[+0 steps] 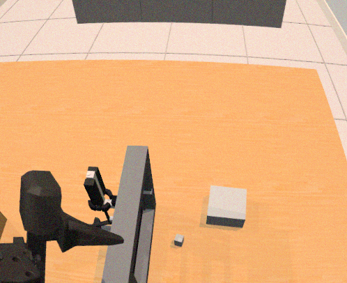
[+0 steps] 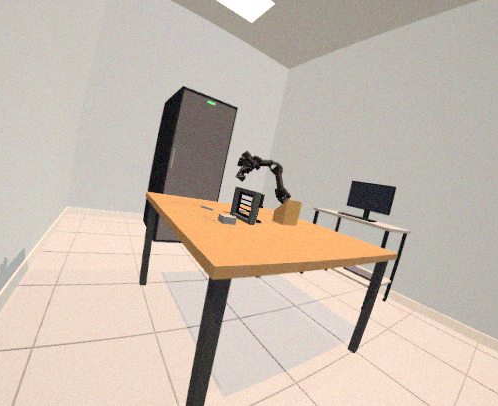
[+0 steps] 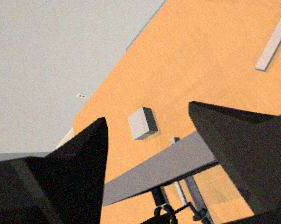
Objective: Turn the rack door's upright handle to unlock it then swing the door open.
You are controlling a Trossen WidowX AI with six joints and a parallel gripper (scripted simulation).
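Right now the door handle is 110 mm behind my gripper tip, 170 mm to the left of it and 160 mm below it. From my gripper tip the other things lie so: light grey block 130 mm ahead, 230 mm to the left, 250 mm below; thin flat strip 110 mm ahead, 120 mm to the right, 270 mm below; small grey cube 40 mm ahead, 150 mm to the left, 260 mm below.
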